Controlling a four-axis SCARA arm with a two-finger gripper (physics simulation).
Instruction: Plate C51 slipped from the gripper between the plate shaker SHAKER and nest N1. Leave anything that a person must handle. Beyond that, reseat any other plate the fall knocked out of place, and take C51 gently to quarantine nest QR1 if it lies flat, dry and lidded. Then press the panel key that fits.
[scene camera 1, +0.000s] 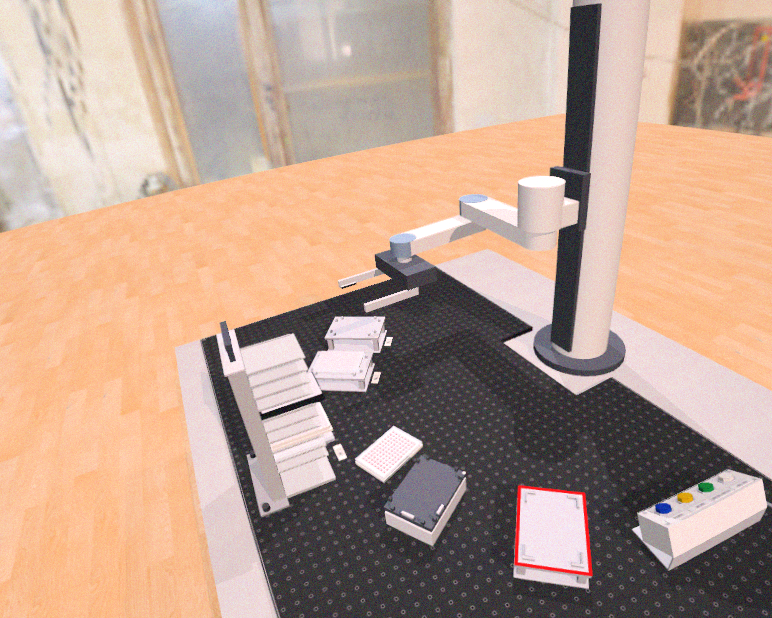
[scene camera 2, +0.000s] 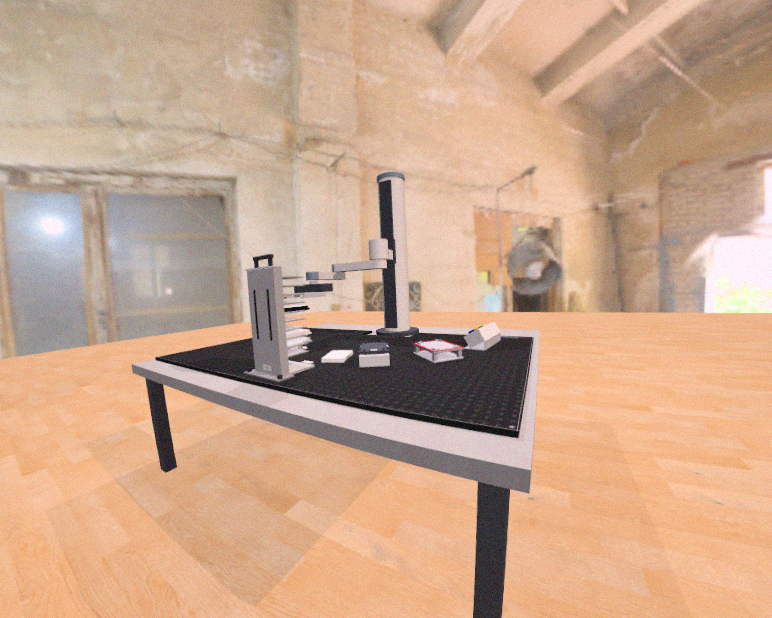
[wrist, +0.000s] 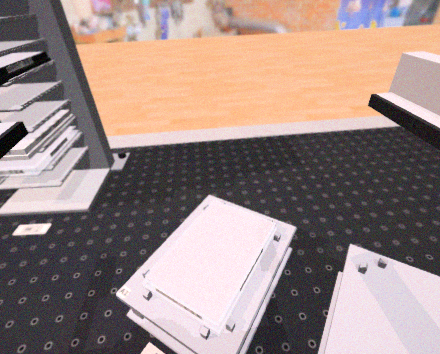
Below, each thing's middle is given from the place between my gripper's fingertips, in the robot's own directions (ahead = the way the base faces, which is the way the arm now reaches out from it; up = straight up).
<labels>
My gripper is now 490 mm to the right of the grey shaker (scene camera 1: 422, 504), 200 mm above it and 80 mm short of it.
</labels>
